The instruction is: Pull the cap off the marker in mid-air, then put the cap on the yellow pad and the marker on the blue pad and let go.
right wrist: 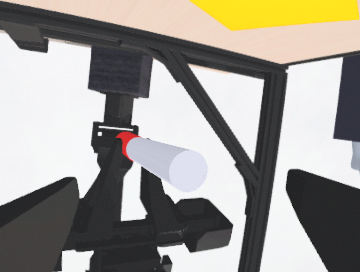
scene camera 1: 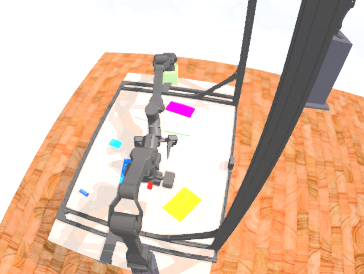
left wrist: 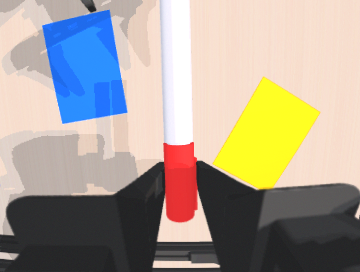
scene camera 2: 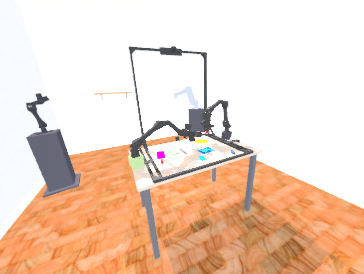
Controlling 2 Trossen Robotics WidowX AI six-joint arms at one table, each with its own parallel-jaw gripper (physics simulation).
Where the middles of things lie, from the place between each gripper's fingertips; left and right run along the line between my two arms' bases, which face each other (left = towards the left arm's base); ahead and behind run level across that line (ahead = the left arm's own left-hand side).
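There's a white marker [right wrist: 186, 170], and my left gripper is 40 mm to the left of it. Counting from that left hand, you'd find a yellow pad [scene camera 1: 184, 201] 140 mm below, 20 mm to the left and 130 mm behind, and a blue pad [left wrist: 82, 54] that's also 140 mm below, but 120 mm to the right and 130 mm ahead. Going by their middles, the white marker is the nearest to my left gripper of the things named here.
My right hand is 10 mm short of the marker and 70 mm to the right of it. From my right hand, the yellow pad is 150 mm below, 110 mm behind and 130 mm to the left, while the blue pad is 150 mm below as well, 10 mm to the right and 140 mm ahead.
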